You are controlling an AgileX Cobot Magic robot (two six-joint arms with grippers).
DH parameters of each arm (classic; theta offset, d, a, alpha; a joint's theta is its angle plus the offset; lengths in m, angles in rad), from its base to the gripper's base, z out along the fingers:
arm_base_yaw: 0 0.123 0 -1.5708
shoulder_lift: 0.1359 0 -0.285 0
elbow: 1.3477 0 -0.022 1.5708
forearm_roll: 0 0.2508 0 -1.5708
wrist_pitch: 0 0 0.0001 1.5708
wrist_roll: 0 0.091 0 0
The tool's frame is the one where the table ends.
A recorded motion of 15 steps. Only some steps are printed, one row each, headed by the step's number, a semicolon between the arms.
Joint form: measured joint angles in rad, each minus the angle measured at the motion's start. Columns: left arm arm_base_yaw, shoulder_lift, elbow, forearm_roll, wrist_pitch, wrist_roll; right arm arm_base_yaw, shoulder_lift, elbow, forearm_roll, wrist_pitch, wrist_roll.
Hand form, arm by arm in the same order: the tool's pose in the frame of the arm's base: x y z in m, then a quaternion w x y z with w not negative. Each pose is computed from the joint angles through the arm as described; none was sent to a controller.
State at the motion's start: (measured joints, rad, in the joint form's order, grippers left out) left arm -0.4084 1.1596 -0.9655 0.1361 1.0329 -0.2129; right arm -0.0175 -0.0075 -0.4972 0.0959 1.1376 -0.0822
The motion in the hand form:
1: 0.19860 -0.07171 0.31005 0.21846 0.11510 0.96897 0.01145; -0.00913 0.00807 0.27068 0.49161 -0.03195 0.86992 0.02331
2: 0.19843 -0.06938 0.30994 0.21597 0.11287 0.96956 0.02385; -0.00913 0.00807 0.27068 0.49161 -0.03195 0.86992 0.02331
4: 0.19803 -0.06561 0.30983 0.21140 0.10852 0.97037 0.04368; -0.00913 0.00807 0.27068 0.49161 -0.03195 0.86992 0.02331
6: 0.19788 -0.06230 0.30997 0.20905 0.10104 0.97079 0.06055; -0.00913 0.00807 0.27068 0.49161 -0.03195 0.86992 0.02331
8: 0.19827 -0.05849 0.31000 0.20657 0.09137 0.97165 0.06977; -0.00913 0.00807 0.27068 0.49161 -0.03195 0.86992 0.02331
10: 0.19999 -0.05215 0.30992 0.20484 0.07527 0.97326 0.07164; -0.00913 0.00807 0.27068 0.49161 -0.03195 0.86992 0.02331
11: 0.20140 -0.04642 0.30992 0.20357 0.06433 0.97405 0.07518; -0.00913 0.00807 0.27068 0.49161 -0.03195 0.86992 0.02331
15: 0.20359 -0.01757 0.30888 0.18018 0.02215 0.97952 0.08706; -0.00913 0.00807 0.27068 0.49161 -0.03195 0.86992 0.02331
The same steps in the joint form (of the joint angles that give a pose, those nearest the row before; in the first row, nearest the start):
1: 0.0000 0.0000 0.0000 0.0298 0.0185 -0.0113; 0.0000 0.0000 0.0000 0.0000 0.0000 0.0000
2: 0.0000 0.0000 0.0000 0.0550 0.0319 -0.0227; 0.0000 0.0000 0.0000 0.0000 0.0000 0.0000
4: 0.0000 0.0000 0.0000 0.0945 0.0549 -0.0412; 0.0000 0.0000 0.0000 0.0000 0.0000 0.0000
6: 0.0000 0.0000 0.0000 0.1302 0.0729 -0.0648; 0.0000 0.0000 0.0000 0.0000 0.0000 0.0000
8: 0.0110 0.0000 0.0000 0.1464 0.0838 -0.0769; 0.0000 0.0000 0.0000 0.0000 0.0000 0.0000
10: 0.0441 0.0000 0.0000 0.1428 0.0838 -0.0759; 0.0000 0.0000 0.0000 0.0000 0.0000 0.0000
11: 0.0727 0.0000 0.0000 0.1428 0.0838 -0.0698; 0.0000 0.0000 0.0000 0.0000 0.0000 0.0000
15: 0.2214 0.0000 -0.0009 0.1151 0.1090 0.0035; 0.0000 0.0000 0.0000 0.0000 0.0000 0.0000

